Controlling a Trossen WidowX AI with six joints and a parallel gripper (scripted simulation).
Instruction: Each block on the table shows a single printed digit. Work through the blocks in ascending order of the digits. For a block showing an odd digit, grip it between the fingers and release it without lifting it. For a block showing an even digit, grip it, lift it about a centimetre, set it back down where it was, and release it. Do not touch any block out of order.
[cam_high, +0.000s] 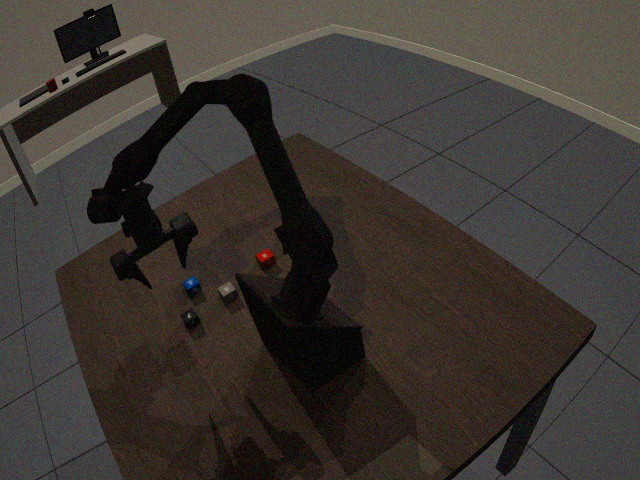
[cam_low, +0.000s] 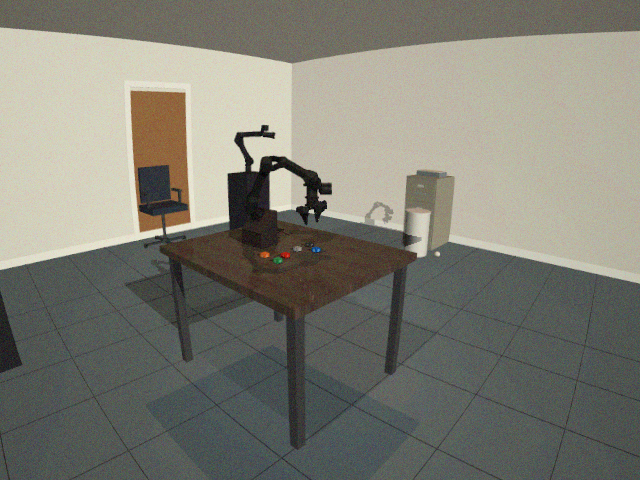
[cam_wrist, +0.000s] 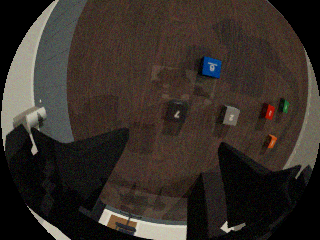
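My gripper tip is now 120 mm above the grey block, 110 mm to the left of it and 10 mm past it. Also, from my gripper tip: blue block: 120 mm below, 80 mm ahead, 60 mm to the right; then black block: 120 mm below, 10 mm behind; then red block: 230 mm to the right, 120 mm below, 20 mm ahead.
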